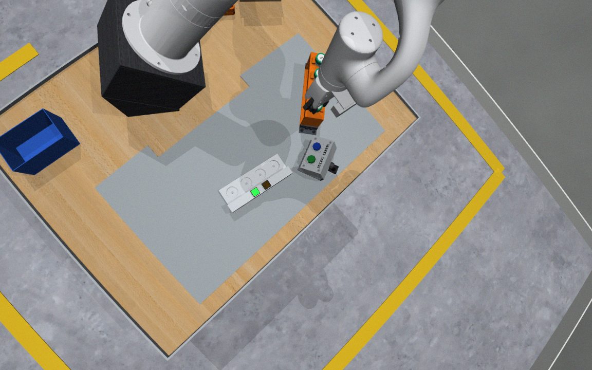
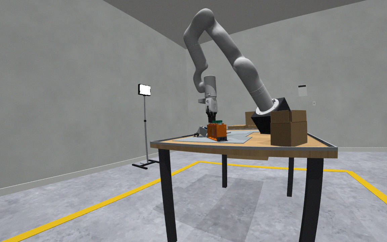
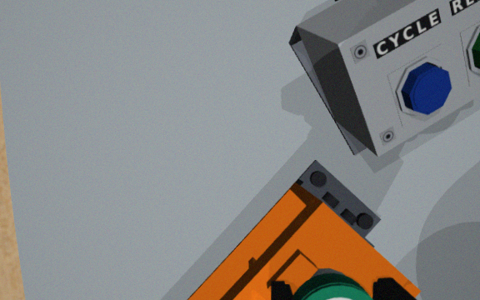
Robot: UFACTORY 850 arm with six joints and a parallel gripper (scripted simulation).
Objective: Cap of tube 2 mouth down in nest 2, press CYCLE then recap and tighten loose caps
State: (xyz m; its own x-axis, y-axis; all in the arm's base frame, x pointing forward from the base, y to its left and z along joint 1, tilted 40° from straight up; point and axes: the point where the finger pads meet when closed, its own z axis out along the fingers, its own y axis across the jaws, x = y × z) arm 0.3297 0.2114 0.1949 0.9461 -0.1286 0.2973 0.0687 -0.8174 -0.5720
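Right now my hand is 12 cm short of the green ready key, 9 cm to the left of it and 6 cm above it. Also, from my hand: blue cycle key 10 cm ahead, 5 cm to the right, 6 cm below; then key housing 13 cm ahead, 7 cm to the right, 8 cm below; then green-rimmed cap 8 cm behind, 7 cm to the left, 1 cm below.
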